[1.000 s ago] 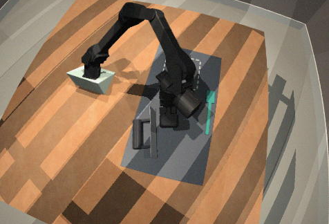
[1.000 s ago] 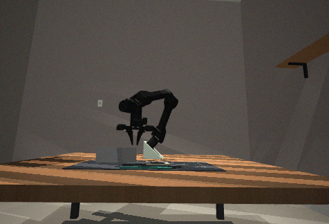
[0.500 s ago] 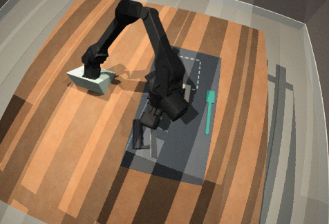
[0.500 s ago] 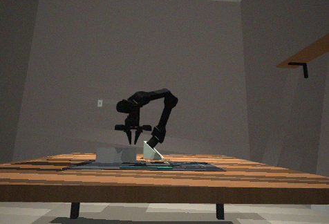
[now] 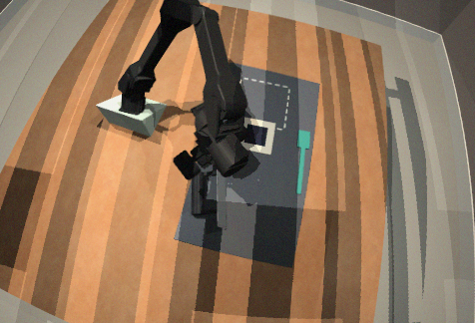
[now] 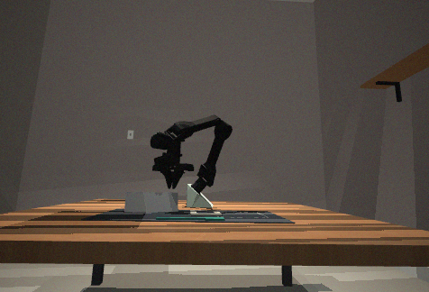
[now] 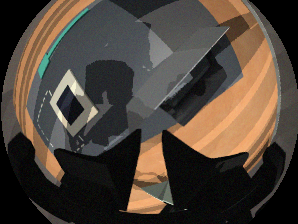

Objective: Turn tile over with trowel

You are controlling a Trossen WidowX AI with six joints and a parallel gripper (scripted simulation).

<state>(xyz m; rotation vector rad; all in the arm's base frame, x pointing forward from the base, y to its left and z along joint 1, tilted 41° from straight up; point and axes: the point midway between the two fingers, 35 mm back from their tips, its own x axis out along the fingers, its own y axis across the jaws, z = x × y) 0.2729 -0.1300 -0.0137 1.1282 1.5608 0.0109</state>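
The grey mat is 120 mm ahead of my gripper tip, 110 mm below it and 90 mm to the left of it. The rest, counted from my gripper tip: teal trowel: 260 mm ahead, 100 mm to the left, 80 mm below; then tile: 130 mm to the left, 110 mm ahead, 80 mm below.
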